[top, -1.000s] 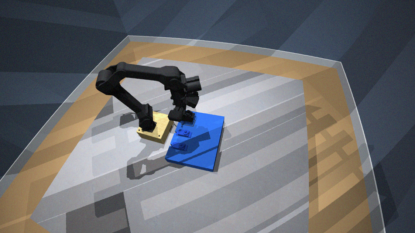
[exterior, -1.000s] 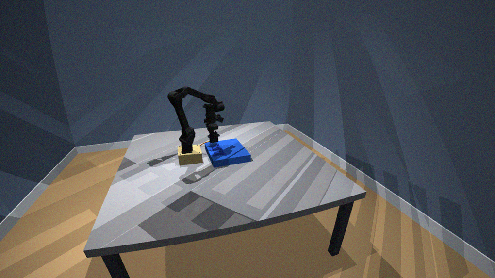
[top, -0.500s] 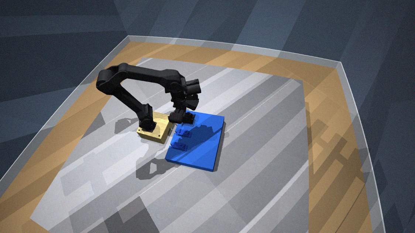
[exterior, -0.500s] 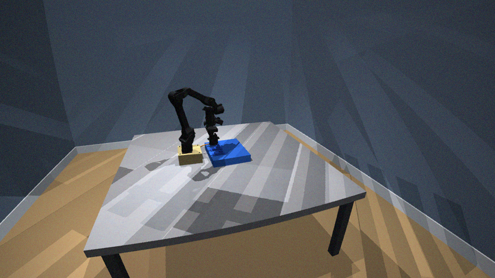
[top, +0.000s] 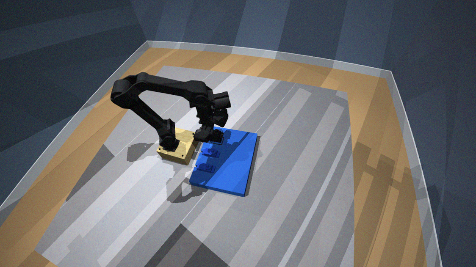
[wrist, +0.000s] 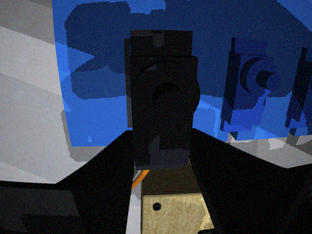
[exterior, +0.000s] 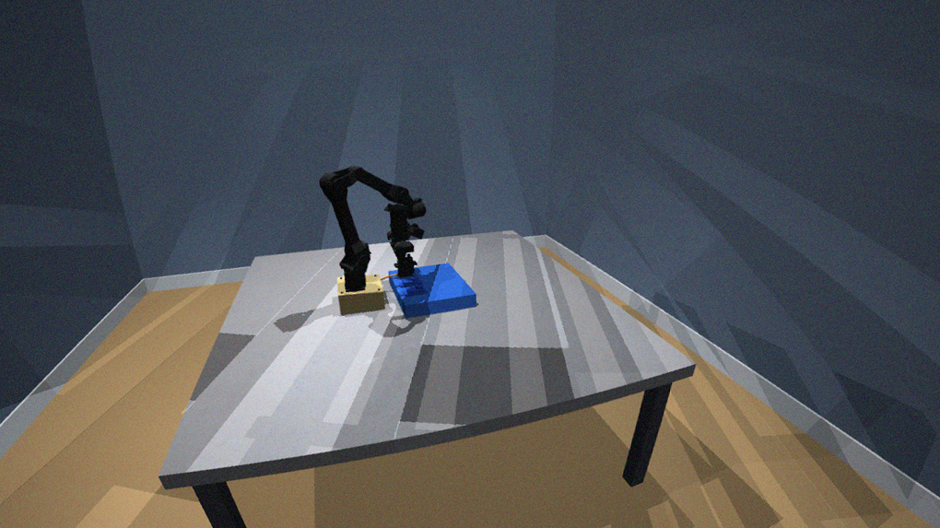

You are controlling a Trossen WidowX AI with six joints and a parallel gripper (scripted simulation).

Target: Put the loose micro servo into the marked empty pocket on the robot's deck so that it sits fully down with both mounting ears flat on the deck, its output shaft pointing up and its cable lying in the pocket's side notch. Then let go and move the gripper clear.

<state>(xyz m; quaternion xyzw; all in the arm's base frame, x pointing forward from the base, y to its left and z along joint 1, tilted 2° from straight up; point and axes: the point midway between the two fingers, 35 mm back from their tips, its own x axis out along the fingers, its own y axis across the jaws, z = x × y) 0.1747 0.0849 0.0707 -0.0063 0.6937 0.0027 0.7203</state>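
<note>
Right now my gripper tip is 12 cm short of the blue deck, 8 cm above it and 7 cm to the left of it.
</note>
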